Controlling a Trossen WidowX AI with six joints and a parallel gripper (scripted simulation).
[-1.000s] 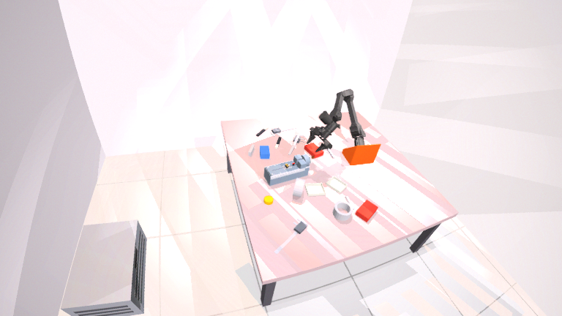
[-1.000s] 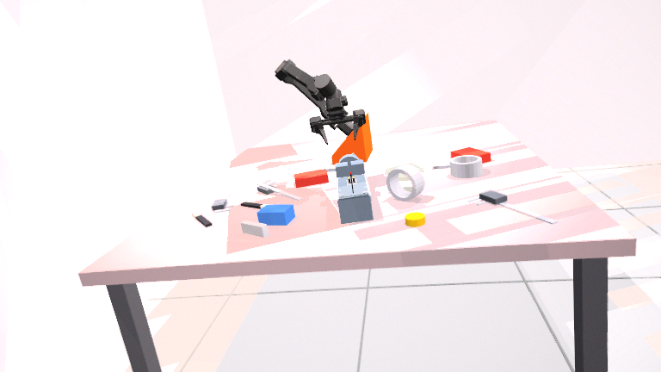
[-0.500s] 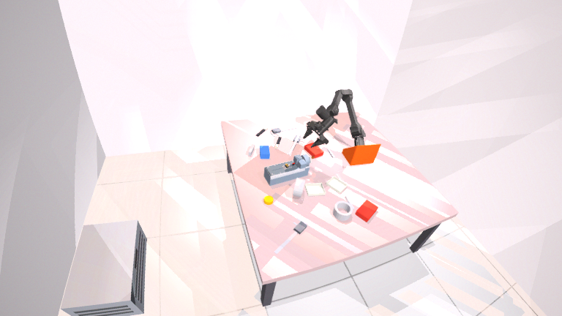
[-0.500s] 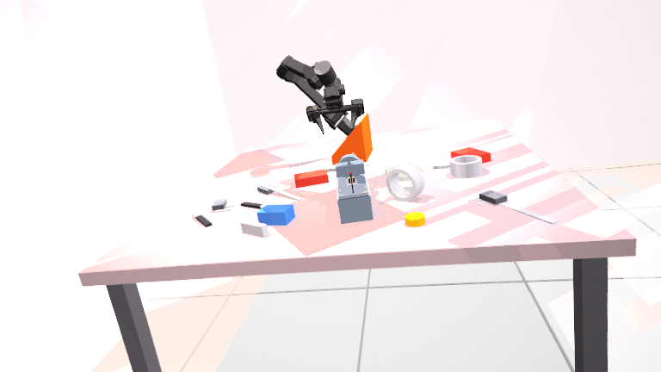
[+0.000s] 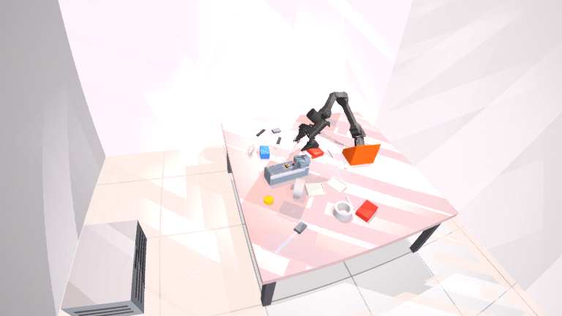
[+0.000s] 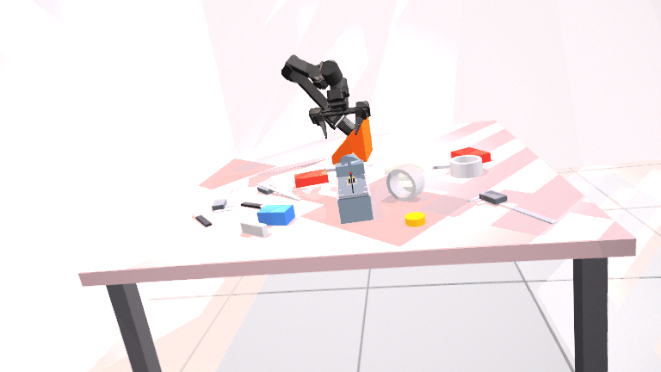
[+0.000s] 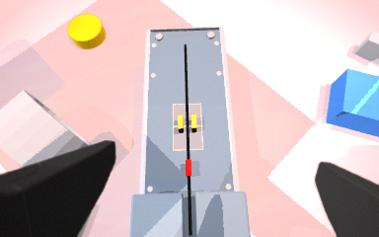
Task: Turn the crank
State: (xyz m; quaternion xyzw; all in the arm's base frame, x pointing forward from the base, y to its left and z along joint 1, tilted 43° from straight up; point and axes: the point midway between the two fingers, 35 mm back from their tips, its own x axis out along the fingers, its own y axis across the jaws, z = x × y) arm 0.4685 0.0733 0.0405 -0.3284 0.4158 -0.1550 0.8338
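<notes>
My gripper tip is 12 cm above the red pointer, 2 cm to the right of it and 2 cm short of it. Round my gripper tip: orange handle (13 cm below, 12 cm behind, 3 cm to the right); then yellow disc (22 cm ahead, 19 cm to the left, 19 cm below); then blue block (20 cm to the right, 18 cm below, 13 cm ahead).
</notes>
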